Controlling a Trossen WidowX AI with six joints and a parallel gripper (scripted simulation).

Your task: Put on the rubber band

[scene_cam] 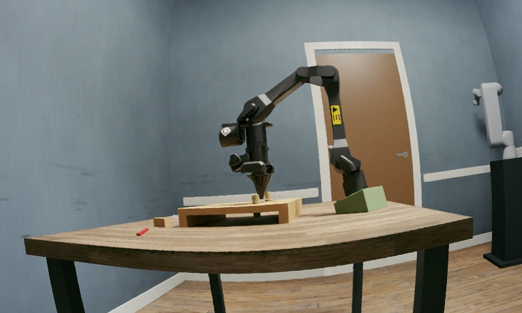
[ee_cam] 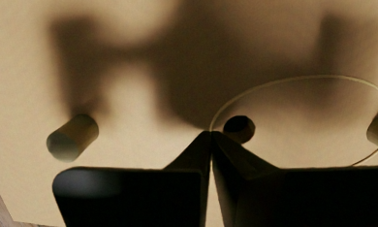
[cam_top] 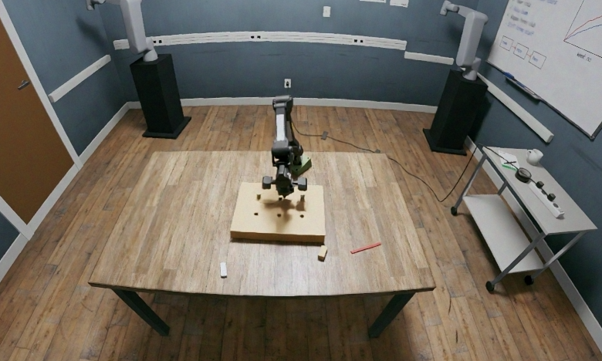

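Right now the tan board is 50 mm ahead of my hand, 10 mm to the right of it and 60 mm below it. From my hand the other things lie so: wooden block 230 mm ahead, 180 mm to the left, 80 mm below; white piece 360 mm ahead, 180 mm to the right, 90 mm below; red stick 190 mm ahead, 360 mm to the left, 90 mm below.
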